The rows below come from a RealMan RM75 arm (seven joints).
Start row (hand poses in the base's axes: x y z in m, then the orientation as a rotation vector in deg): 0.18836, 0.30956, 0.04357, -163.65, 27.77, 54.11
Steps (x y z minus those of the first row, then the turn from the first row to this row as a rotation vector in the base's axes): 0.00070, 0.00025, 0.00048, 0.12, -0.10, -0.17; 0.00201, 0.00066, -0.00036, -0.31, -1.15, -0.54; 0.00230, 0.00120, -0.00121, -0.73, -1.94, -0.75; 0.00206, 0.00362, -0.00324, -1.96, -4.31, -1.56; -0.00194, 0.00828, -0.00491, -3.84, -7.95, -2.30; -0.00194, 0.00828, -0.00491, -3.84, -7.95, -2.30; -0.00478, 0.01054, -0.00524, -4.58, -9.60, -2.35; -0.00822, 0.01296, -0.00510, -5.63, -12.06, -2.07; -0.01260, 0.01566, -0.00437, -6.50, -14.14, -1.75; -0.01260, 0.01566, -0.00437, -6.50, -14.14, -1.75; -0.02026, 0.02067, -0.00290, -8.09, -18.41, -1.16
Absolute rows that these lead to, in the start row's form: 0.18906, 0.30981, 0.04405, -163.49, 27.92, 53.93; 0.19037, 0.31022, 0.04321, -164.02, 28.59, 52.33; 0.19066, 0.31076, 0.04236, -164.53, 29.06, 51.14; 0.19042, 0.31318, 0.04033, -165.89, 30.70, 47.49; 0.18642, 0.31784, 0.03866, -168.07, 32.49, 41.87; 0.18642, 0.31784, 0.03866, -168.07, 32.49, 41.87; 0.18358, 0.32010, 0.03833, -169.05, 32.82, 39.33; 0.18014, 0.32252, 0.03847, -170.61, 32.79, 35.56; 0.17576, 0.32522, 0.03920, -171.89, 32.63, 32.36; 0.17576, 0.32522, 0.03920, -171.89, 32.63, 32.36; 0.16810, 0.33023, 0.04067, -174.13, 32.22, 25.68
